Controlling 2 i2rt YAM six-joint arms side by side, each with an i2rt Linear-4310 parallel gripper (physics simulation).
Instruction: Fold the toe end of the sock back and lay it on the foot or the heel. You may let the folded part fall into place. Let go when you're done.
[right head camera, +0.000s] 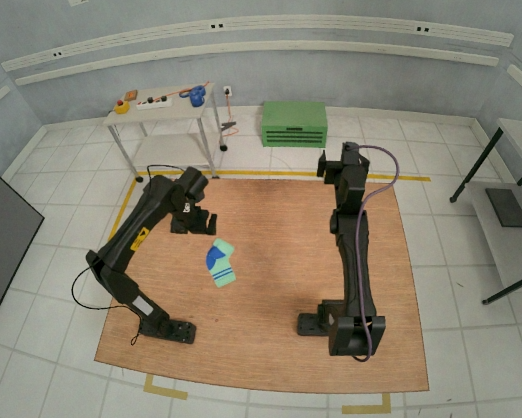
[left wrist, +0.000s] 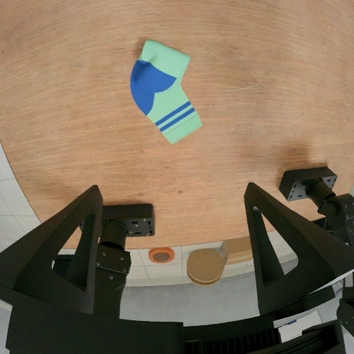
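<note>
The mint-green sock (right head camera: 226, 268) (left wrist: 169, 104) lies flat on the table, folded over. Its blue toe (right head camera: 216, 252) (left wrist: 156, 78) is turned back and lies on the foot and against the blue heel (right head camera: 210, 262) (left wrist: 141, 101), partly overlapping it. The fold is a mint edge at the upper end in both views. The cuff with two blue stripes points down and to the right. My left gripper (right head camera: 196, 227) (left wrist: 173, 190) is open and empty, above the table and apart from the sock. My right gripper (right head camera: 344, 165) is open, far off at the upper right.
The wooden table (right head camera: 280, 280) (left wrist: 270, 65) carries both arm bases. Beyond its back edge stand a wheeled trolley (right head camera: 172, 113) with tools and a green box (right head camera: 294, 117). A grey shelf unit stands at the right.
</note>
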